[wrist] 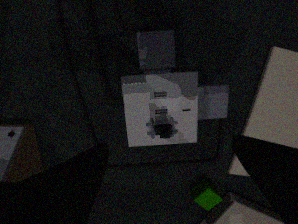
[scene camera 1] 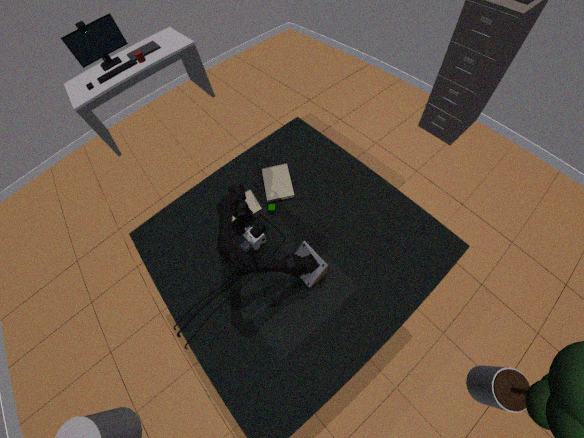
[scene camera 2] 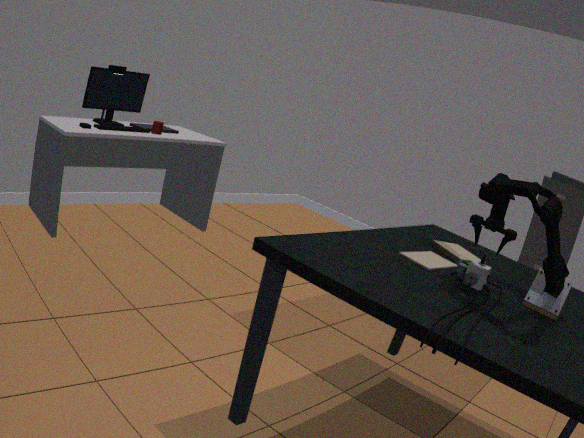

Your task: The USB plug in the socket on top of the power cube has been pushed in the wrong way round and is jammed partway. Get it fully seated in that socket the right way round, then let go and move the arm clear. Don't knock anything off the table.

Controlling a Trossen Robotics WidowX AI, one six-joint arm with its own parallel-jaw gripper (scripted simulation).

Scene:
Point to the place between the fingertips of my gripper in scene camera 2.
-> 486,250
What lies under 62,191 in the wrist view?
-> My gripper.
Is my gripper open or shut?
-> Open.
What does my gripper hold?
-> Nothing.

